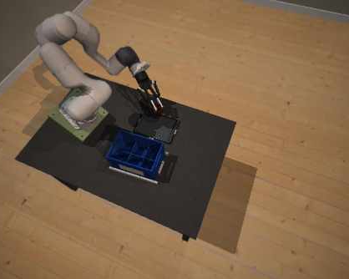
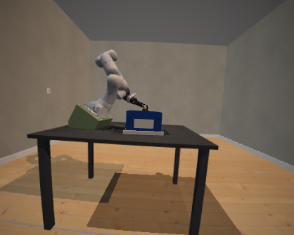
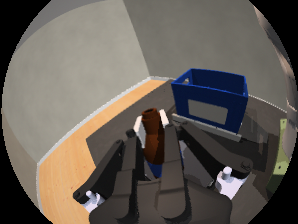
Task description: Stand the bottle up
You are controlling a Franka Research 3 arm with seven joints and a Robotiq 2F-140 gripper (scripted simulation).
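Now: the brown bottle 6 cm below my hand. The rest, counted from my hand: blue crate: 5 cm ahead, 30 cm to the right, 13 cm below; then dark tray: 1 cm ahead, 3 cm to the right, 20 cm below.
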